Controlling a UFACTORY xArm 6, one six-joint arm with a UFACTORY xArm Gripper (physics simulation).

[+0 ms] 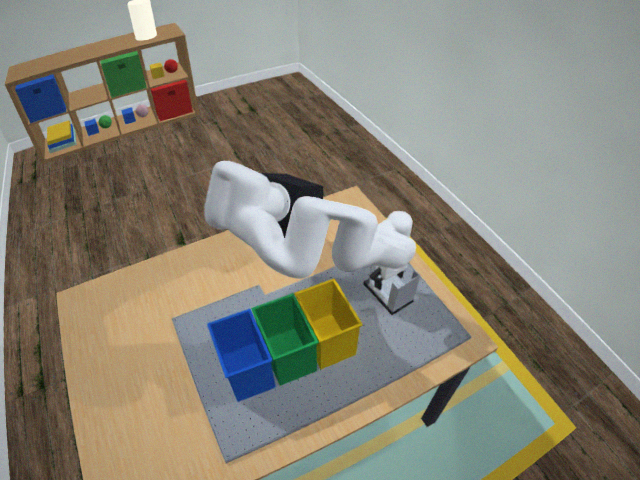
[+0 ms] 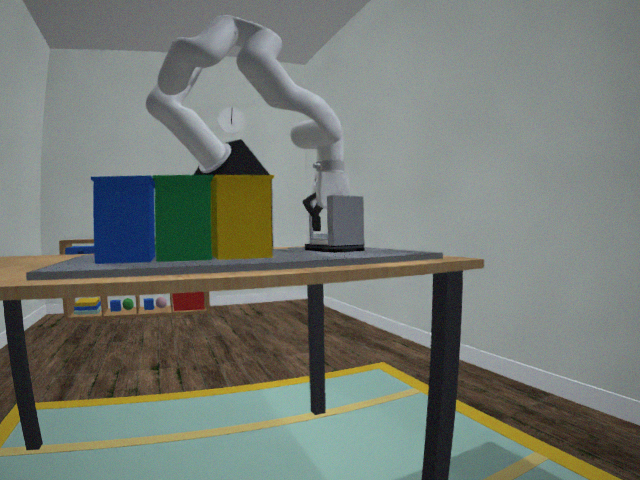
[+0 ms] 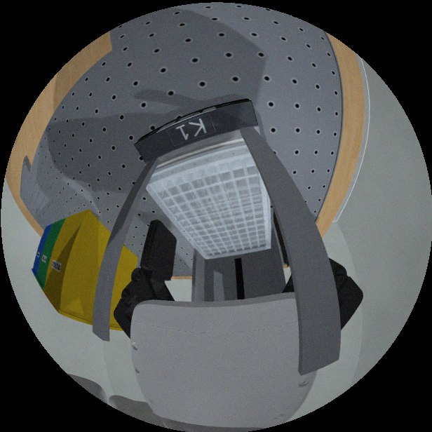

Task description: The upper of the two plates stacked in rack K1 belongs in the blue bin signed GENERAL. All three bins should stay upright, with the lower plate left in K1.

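Pixels of known places: gripper, fingertip midpoint: (image 1: 388,281); arm's base, origin of the base link: (image 1: 272,202) (image 2: 215,158).
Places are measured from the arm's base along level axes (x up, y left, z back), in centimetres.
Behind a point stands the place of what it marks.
Note:
Rack K1 (image 1: 403,292) @[x -19.4, y 20.5, z -41.4 cm] (image 2: 345,219) @[x -21.4, y 21.2, z -41.4 cm] (image 3: 196,131) stands on the board with tall grey corner walls. A clear gridded plate (image 3: 220,205) lies on top inside it; a pale layer shows under its front edge, but the lower plate is hard to make out. My gripper (image 1: 388,282) @[x -24.2, y 22.8, z -32.7 cm] (image 2: 327,226) @[x -24.2, y 22.8, z -32.7 cm] (image 3: 216,218) is open and empty, pointing down inside the rack, one finger on each side of the stack; the right finger is mostly hidden by a rack wall. The blue bin (image 1: 251,383) @[x -21.2, y -33.8, z -38.2 cm] (image 2: 124,219) @[x -20.7, y -32.6, z -38.5 cm], green bin (image 1: 296,364) @[x -20.2, y -20.6, z -41.1 cm] (image 2: 183,217) @[x -20.6, y -20.3, z -41.1 cm] and yellow bin (image 1: 339,351) @[x -22.9, y -7.3, z -44.0 cm] (image 2: 241,217) @[x -20.8, y -8.0, z -43.8 cm] (image 3: 80,260) stand upright.
The three bins form a row left of the rack, yellow nearest it. A grey perforated board (image 1: 356,379) @[x -29.7, y -6.7, z -51.9 cm] (image 3: 195,45) lies on the wooden table (image 1: 124,351) @[x -30.9, y -61.8, z -0.2 cm] (image 2: 467,264) @[x -31.9, y 32.2, z -71.6 cm]. The rack's tall walls rise close around the fingers. A cube shelf (image 1: 90,98) stands far back.

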